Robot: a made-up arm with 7 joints. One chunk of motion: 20 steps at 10 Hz.
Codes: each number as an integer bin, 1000 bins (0 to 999) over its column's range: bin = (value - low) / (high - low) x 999, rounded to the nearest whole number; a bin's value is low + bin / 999 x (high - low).
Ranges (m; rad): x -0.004..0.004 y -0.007..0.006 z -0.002..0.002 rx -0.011..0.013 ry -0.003..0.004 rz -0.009..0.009
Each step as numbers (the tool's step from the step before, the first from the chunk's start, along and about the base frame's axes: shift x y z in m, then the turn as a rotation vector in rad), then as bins.
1 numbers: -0.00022 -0.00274 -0.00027 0.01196 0.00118 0.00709
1 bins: 472 327 432 956 597 893
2 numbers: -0.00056 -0.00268 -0.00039 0.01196 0.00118 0.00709
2 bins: 430 332 402 956 597 893
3 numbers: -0.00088 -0.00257 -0.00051 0.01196 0.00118 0.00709
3 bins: 390 340 372 956 597 893
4 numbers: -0.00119 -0.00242 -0.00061 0.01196 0.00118 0.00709
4 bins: 351 352 347 956 597 893
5 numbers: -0.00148 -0.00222 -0.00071 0.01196 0.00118 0.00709
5 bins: 315 367 322 956 597 893
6 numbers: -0.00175 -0.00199 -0.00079 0.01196 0.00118 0.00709
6 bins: 281 385 302 956 597 893
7 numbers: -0.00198 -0.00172 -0.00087 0.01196 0.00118 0.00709
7 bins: 252 406 282 956 597 893
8 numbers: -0.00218 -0.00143 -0.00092 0.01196 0.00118 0.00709
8 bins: 227 428 270 956 597 893
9 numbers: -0.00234 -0.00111 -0.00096 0.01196 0.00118 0.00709
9 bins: 207 453 260 956 597 893
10 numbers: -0.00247 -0.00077 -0.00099 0.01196 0.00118 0.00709
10 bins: 191 479 252 956 597 893
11 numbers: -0.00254 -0.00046 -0.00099 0.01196 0.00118 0.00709
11 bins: 182 503 252 956 597 893
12 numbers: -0.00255 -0.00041 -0.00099 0.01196 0.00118 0.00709
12 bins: 181 506 252 956 597 893
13 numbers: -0.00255 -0.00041 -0.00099 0.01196 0.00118 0.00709
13 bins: 181 506 252 956 597 893
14 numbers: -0.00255 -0.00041 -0.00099 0.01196 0.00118 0.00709
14 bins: 181 506 252 956 597 893
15 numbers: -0.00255 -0.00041 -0.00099 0.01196 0.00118 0.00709
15 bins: 181 506 252 956 597 893
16 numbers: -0.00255 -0.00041 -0.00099 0.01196 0.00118 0.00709
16 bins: 181 506 252 956 597 893
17 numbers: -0.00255 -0.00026 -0.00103 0.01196 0.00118 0.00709
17 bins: 181 518 242 956 597 893
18 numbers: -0.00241 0.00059 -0.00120 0.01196 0.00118 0.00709
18 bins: 199 583 200 956 597 893
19 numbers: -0.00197 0.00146 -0.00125 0.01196 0.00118 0.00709
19 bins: 253 650 187 956 597 893
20 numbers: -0.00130 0.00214 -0.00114 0.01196 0.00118 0.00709
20 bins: 337 702 215 956 597 893
